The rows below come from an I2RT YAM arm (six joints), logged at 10 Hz.
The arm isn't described. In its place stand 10 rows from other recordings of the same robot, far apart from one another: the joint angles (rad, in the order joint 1, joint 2, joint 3, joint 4, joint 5, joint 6), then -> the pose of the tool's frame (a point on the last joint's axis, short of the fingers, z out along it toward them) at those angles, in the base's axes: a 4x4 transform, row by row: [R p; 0 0 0 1], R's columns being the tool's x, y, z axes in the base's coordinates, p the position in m.
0.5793, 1.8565, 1.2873, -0.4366, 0.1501, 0.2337 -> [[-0.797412 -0.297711 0.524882 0.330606], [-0.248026 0.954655 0.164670 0.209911], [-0.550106 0.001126 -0.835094 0.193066], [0 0 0 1]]
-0.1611, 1.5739, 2.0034, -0.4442, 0.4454, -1.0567 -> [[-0.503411 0.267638 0.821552 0.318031], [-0.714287 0.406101 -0.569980 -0.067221], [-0.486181 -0.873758 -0.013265 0.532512], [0 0 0 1]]
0.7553, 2.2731, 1.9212, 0.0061, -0.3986, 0.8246 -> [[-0.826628 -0.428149 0.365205 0.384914], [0.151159 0.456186 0.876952 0.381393], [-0.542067 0.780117 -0.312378 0.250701], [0 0 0 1]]
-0.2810, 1.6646, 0.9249, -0.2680, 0.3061, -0.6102 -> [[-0.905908 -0.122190 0.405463 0.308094], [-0.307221 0.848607 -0.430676 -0.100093], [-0.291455 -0.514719 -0.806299 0.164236], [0 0 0 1]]
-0.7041, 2.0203, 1.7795, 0.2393, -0.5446, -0.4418 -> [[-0.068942 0.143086 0.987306 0.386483], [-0.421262 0.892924 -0.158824 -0.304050], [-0.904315 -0.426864 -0.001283 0.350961], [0 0 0 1]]
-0.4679, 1.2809, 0.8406, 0.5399, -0.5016, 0.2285 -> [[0.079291 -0.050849 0.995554 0.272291], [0.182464 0.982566 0.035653 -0.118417], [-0.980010 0.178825 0.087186 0.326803], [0 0 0 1]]
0.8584, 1.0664, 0.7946, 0.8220, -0.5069, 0.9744 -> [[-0.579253 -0.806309 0.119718 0.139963], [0.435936 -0.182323 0.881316 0.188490], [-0.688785 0.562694 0.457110 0.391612], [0 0 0 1]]
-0.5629, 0.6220, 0.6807, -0.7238, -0.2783, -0.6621 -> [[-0.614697 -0.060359 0.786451 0.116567], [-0.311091 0.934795 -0.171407 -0.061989], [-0.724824 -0.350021 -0.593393 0.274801], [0 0 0 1]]
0.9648, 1.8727, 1.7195, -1.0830, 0.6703, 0.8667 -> [[-0.750633 0.068323 0.657177 0.236466], [-0.034564 0.989217 -0.142322 0.302407], [-0.659815 -0.129547 -0.740177 0.291225], [0 0 0 1]]
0.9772, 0.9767, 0.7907, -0.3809, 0.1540, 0.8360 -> [[-0.755447 -0.277774 0.593415 0.125452], [0.191242 0.772769 0.605189 0.176155], [-0.626679 0.570674 -0.530664 0.287293], [0 0 0 1]]
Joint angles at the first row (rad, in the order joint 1, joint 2, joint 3, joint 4, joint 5, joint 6):
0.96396, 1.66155, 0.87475, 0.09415, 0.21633, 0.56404
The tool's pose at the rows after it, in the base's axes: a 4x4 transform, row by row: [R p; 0 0 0 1], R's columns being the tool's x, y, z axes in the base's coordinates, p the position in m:
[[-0.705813 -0.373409 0.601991 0.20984], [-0.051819 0.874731 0.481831 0.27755], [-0.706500 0.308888 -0.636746 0.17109], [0 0 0 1]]
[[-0.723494 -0.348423 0.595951 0.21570], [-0.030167 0.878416 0.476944 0.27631], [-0.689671 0.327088 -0.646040 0.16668], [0 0 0 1]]
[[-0.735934 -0.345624 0.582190 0.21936], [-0.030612 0.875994 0.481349 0.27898], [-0.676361 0.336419 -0.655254 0.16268], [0 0 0 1]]
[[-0.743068 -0.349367 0.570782 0.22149], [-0.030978 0.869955 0.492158 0.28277], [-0.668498 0.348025 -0.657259 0.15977], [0 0 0 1]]
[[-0.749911 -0.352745 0.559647 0.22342], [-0.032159 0.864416 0.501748 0.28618], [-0.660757 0.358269 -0.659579 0.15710], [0 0 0 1]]
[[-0.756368 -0.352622 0.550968 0.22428], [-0.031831 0.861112 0.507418 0.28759], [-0.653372 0.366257 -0.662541 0.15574], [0 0 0 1]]
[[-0.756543 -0.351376 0.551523 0.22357], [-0.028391 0.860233 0.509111 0.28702], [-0.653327 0.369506 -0.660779 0.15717], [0 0 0 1]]
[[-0.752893 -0.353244 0.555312 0.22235], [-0.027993 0.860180 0.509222 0.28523], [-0.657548 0.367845 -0.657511 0.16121], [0 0 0 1]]
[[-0.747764 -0.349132 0.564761 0.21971], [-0.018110 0.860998 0.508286 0.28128], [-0.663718 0.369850 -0.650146 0.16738], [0 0 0 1]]
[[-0.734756 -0.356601 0.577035 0.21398], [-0.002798 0.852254 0.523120 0.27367], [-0.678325 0.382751 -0.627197 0.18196], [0 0 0 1]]
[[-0.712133 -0.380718 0.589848 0.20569], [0.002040 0.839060 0.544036 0.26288], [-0.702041 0.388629 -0.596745 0.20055], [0 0 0 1]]
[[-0.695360 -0.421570 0.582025 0.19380], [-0.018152 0.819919 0.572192 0.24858], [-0.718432 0.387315 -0.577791 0.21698], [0 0 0 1]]
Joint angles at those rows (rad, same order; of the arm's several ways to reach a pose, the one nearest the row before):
0.94444, 1.68980, 0.89082, 0.09061, 0.20674, 0.58624
0.92733, 1.70908, 0.89662, 0.09416, 0.19179, 0.60795
0.92181, 1.73356, 0.91082, 0.09488, 0.17379, 0.61444
0.92193, 1.75470, 0.92313, 0.10334, 0.15803, 0.61943
0.92193, 1.77384, 0.93483, 0.10964, 0.14320, 0.62371
0.92133, 1.78250, 0.94043, 0.11004, 0.13232, 0.62892
0.92193, 1.77605, 0.93822, 0.10821, 0.13217, 0.63203
0.92191, 1.75926, 0.93494, 0.09875, 0.13514, 0.62898
0.92193, 1.72865, 0.92333, 0.08865, 0.14332, 0.63219
0.92191, 1.66148, 0.90178, 0.07329, 0.14414, 0.63087
0.92191, 1.57129, 0.87501, 0.04930, 0.14168, 0.61185
0.92192, 1.46747, 0.83906, 0.00740, 0.11824, 0.57864

